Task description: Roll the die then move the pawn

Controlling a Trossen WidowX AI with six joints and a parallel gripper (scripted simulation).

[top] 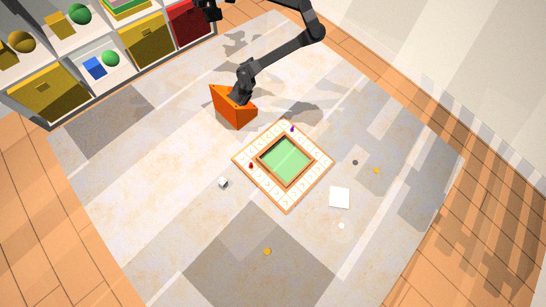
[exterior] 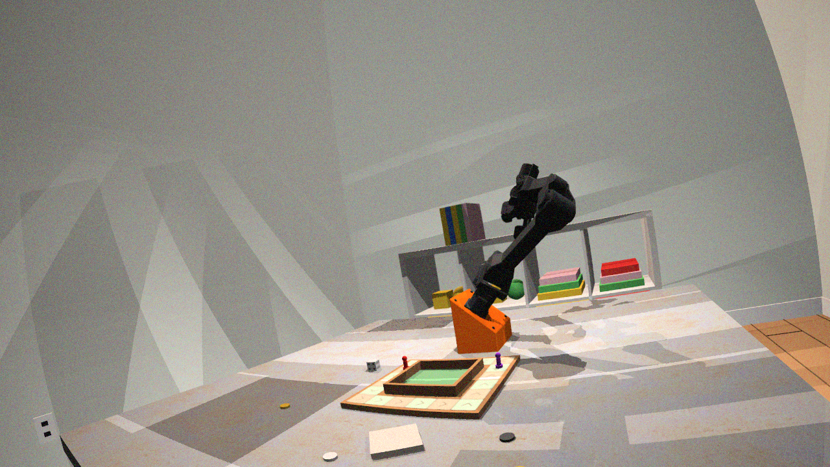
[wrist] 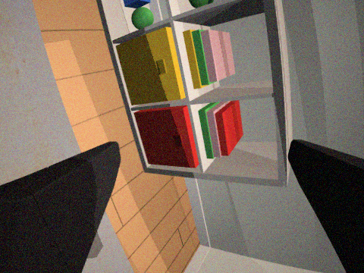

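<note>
Right now the white die is 47 cm ahead of my gripper tip, 41 cm to the right of it and 29 cm below it. Round my gripper tip: purple pawn 54 cm ahead, 8 cm to the right, 27 cm below; then green tray 59 cm ahead, 20 cm to the right, 29 cm below; then red pawn 51 cm ahead, 30 cm to the right, 27 cm below.
</note>
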